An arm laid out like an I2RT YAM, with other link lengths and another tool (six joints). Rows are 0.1 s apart.
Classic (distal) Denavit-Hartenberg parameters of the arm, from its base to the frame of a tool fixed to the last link. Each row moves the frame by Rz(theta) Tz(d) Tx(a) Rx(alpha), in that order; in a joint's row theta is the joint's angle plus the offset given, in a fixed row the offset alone. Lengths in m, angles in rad.
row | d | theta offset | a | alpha
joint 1 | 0.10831 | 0 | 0.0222 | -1.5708
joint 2 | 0 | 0 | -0.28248 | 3.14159
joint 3 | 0 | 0.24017 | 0.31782 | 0
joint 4 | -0.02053 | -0.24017 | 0.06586 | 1.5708
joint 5 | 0.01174 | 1.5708 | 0 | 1.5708
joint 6 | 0.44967 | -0.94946 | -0.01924 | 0.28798
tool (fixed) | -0.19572 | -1.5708 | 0 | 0
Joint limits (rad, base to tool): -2.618..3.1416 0..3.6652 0..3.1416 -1.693..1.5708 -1.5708..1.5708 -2.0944..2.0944
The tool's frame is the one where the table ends.
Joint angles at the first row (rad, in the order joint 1, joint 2, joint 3, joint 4, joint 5, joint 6):
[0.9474, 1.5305, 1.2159, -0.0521, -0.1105, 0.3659]
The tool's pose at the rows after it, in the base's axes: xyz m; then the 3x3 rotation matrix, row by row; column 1 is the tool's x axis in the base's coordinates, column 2 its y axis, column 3 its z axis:
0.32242, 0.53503, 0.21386; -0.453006, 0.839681, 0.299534; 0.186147, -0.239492, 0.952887; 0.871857, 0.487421, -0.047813
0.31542, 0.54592, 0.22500; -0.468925, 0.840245, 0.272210; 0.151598, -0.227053, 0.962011; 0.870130, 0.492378, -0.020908
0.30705, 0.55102, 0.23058; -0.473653, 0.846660, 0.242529; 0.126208, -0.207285, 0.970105; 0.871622, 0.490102, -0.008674
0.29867, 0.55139, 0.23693; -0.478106, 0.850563, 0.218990; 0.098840, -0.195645, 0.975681; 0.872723, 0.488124, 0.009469
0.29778, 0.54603, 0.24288; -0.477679, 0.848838, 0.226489; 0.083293, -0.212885, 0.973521; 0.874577, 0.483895, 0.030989
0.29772, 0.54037, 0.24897; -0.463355, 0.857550, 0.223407; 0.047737, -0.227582, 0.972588; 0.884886, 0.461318, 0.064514
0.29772, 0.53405, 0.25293; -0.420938, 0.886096, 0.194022; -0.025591, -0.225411, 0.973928; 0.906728, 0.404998, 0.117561
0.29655, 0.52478, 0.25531; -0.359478, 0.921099, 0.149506; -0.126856, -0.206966, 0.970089; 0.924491, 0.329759, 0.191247
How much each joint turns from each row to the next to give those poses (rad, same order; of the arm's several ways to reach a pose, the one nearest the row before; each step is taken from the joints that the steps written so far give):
[0.0035, 0.0102, 0.0405, 0.0345, -0.0518, -0.0018]
[0.0121, 0.0055, 0.0151, 0.0174, -0.0172, -0.0013]
[0.0044, -0.0037, 0.0032, 0.0034, -0.0272, -0.0005]
[0.0009, -0.0208, -0.0163, 0.0123, -0.0247, 0.0025]
[-0.0050, -0.0286, -0.0278, 0.0204, -0.0002, 0.0129]
[-0.0216, -0.0283, -0.0346, 0.0353, -0.0326, 0.0305]
[-0.0540, -0.0231, -0.0505, 0.0693, -0.1008, 0.0636]
[-0.0748, -0.0191, -0.0744, 0.1203, -0.1424, 0.0963]

